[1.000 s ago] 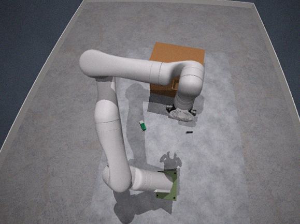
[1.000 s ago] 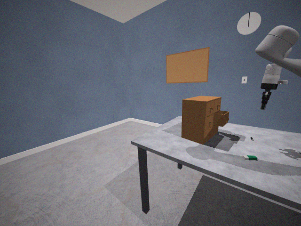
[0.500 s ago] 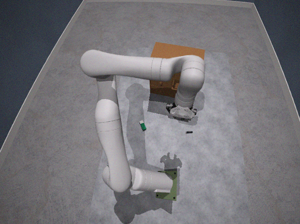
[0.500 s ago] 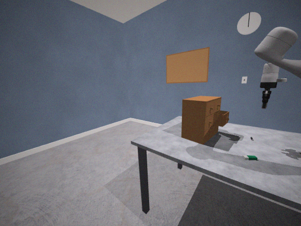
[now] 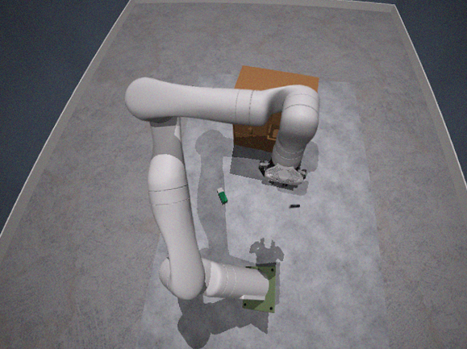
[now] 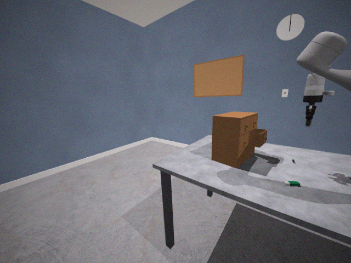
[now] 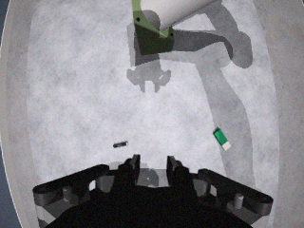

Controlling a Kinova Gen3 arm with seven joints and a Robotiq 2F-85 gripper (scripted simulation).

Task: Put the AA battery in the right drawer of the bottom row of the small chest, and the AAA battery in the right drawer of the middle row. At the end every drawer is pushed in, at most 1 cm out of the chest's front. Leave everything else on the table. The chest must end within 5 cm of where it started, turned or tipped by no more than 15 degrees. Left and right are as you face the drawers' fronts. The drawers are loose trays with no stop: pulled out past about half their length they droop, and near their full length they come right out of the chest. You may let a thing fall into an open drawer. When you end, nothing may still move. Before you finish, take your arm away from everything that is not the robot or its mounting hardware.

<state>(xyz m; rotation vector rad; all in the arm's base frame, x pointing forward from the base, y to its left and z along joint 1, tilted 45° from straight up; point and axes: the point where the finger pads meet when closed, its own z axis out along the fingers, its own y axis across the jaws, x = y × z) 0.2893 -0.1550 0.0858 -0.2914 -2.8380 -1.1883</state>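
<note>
Now: the dark battery 20 mm ahead of my hand, 100 mm to the right of it and 270 mm below it. The rest, counted from my hand: white block (60 mm ahead, 200 mm to the left, 270 mm below).
</note>
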